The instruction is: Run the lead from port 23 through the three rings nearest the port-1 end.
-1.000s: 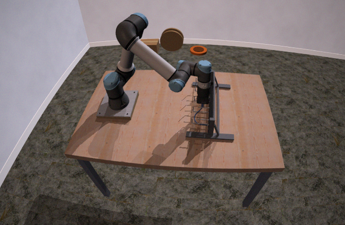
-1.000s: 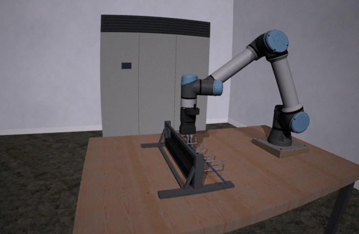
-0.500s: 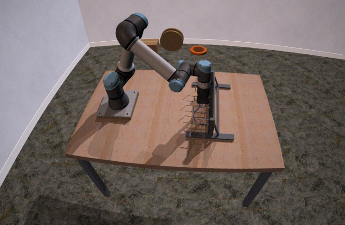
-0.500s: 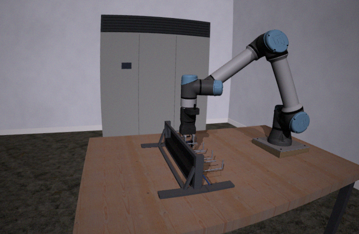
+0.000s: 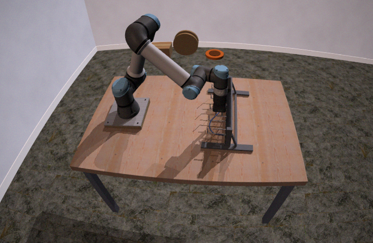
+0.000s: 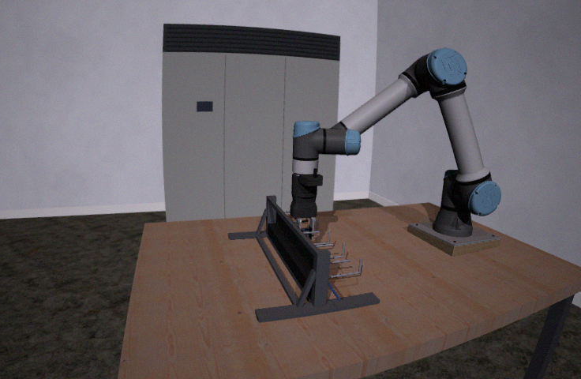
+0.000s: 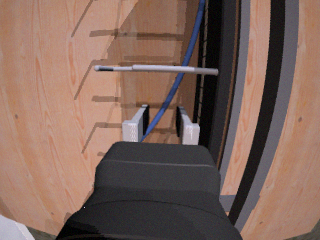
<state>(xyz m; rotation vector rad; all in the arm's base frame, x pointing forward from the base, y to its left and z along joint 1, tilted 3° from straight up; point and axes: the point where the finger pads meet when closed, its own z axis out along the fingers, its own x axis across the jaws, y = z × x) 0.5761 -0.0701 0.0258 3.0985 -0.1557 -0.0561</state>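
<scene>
The dark rack lies 70 mm ahead of my hand, 40 mm to the left of it and 10 mm below it.
</scene>
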